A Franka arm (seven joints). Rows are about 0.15 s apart.
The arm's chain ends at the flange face. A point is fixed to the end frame.
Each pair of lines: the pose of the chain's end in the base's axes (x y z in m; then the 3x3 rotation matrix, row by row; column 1 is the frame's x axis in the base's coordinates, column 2 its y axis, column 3 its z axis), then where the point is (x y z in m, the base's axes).
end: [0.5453 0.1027 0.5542], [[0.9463 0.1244 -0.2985], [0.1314 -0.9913 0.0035], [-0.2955 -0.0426 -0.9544]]
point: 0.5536 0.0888 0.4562
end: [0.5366 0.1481 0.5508], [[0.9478 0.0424 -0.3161], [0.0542 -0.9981 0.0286], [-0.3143 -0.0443 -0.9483]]
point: 0.5418 0.1336 0.4527
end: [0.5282 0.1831 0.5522], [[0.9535 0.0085 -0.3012], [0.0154 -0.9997 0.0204], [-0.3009 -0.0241 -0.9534]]
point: 0.5343 0.1665 0.4545
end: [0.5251 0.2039 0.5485], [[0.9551 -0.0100 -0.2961], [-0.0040 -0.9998 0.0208], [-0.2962 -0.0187 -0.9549]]
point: 0.5314 0.1867 0.4509
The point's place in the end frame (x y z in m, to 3 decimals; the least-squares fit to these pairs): 0.035 0.019 0.091
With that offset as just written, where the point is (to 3 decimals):
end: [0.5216 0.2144 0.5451], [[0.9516 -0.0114 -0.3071], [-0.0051 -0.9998 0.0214], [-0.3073 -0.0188 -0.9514]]
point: 0.527 0.197 0.447
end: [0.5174 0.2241 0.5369], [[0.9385 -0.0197 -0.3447], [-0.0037 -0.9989 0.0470], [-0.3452 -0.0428 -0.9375]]
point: 0.519 0.209 0.439
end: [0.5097 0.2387 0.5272], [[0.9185 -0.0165 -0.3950], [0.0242 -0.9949 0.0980], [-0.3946 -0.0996 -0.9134]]
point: 0.506 0.230 0.428
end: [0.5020 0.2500 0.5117], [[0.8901 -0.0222 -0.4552], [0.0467 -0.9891 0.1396], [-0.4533 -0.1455 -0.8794]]
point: 0.491 0.246 0.413
